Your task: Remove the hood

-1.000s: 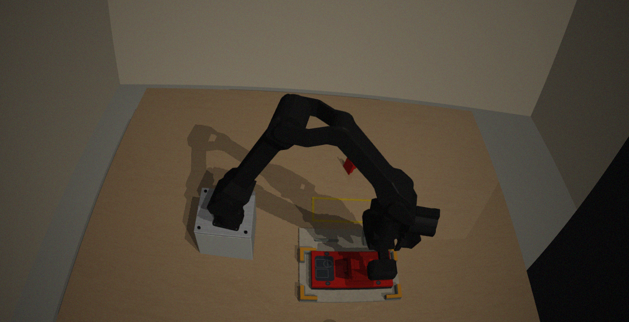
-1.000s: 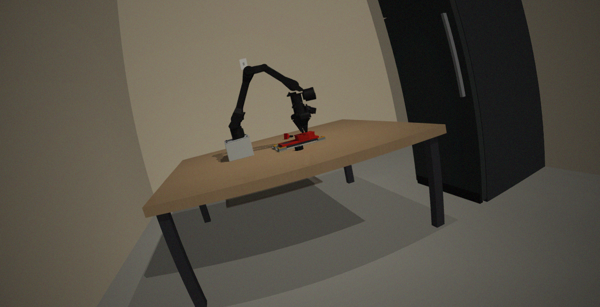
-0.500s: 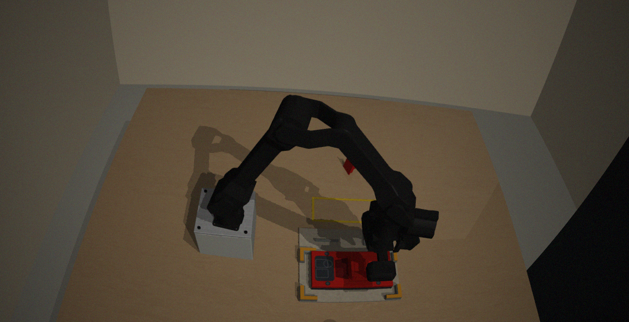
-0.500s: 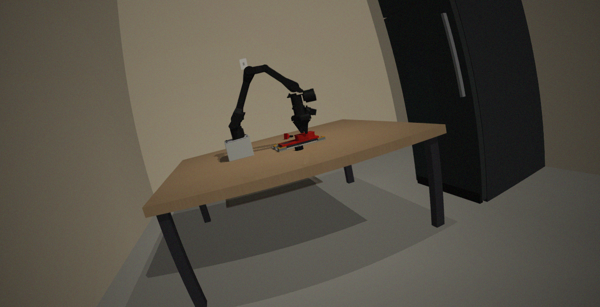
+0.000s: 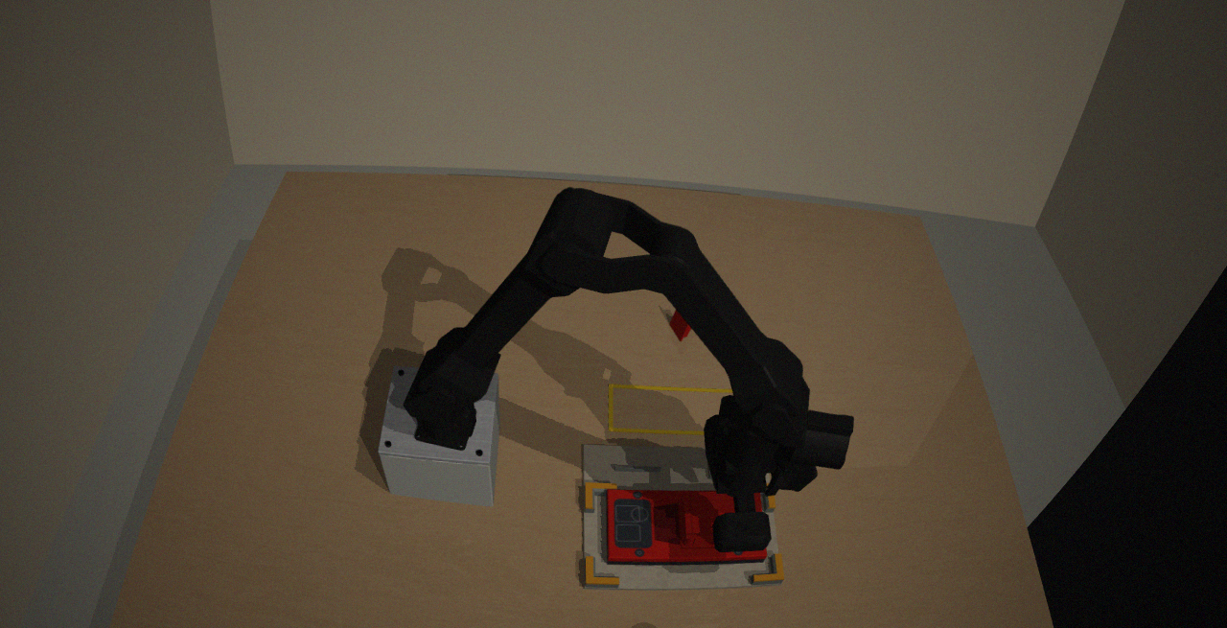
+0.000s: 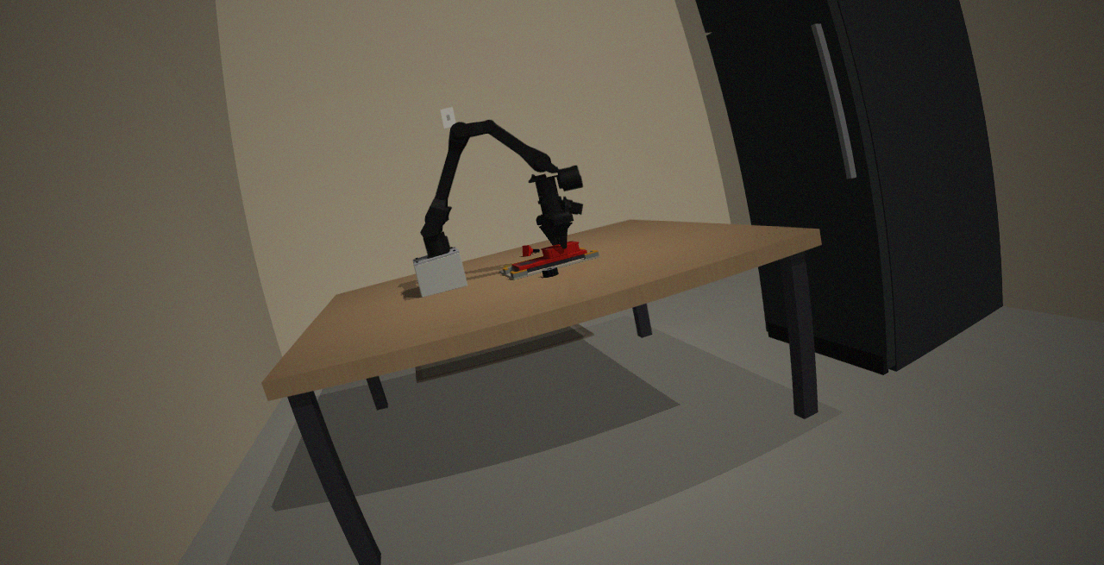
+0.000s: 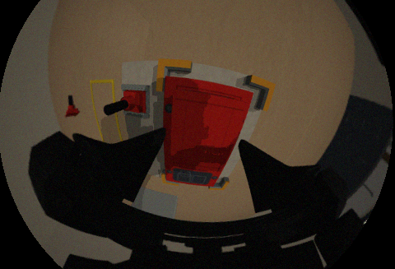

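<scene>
Now: gripper tip right at the hood.
</scene>
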